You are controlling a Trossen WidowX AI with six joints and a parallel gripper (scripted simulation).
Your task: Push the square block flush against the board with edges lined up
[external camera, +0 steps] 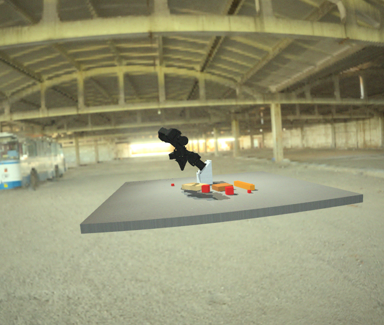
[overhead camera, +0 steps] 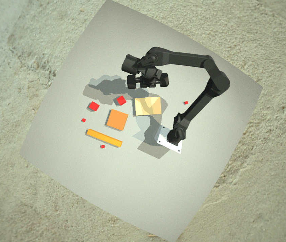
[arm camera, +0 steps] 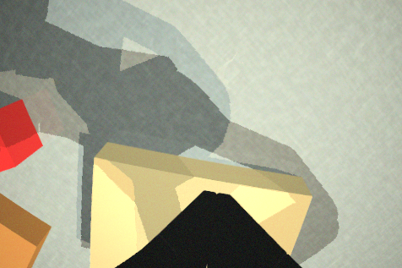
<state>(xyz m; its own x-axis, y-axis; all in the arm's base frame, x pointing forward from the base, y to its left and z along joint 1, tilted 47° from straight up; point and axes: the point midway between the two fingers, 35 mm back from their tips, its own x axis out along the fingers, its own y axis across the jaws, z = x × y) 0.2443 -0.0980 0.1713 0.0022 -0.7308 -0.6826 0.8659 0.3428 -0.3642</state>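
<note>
Right now my gripper tip is 8 cm short of the orange square block, 23 cm to the right of it and 12 cm above it. Also, from my gripper tip: pale yellow block (5 cm behind, 8 cm to the left, 12 cm below); long orange board (10 cm ahead, 37 cm to the left, 12 cm below).
</note>
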